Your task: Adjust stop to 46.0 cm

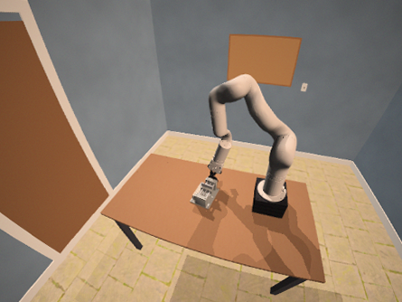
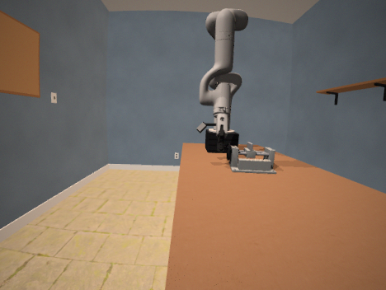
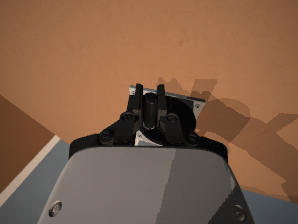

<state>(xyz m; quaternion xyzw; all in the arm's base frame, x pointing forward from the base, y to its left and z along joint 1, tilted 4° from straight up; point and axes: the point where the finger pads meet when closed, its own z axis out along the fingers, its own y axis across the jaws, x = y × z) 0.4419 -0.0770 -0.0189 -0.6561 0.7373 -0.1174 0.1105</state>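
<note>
The black handwheel is 2 cm to the left of my hand and 1 cm below it. Also, from my hand: dark round handwheel handle: 1 cm to the left.
</note>
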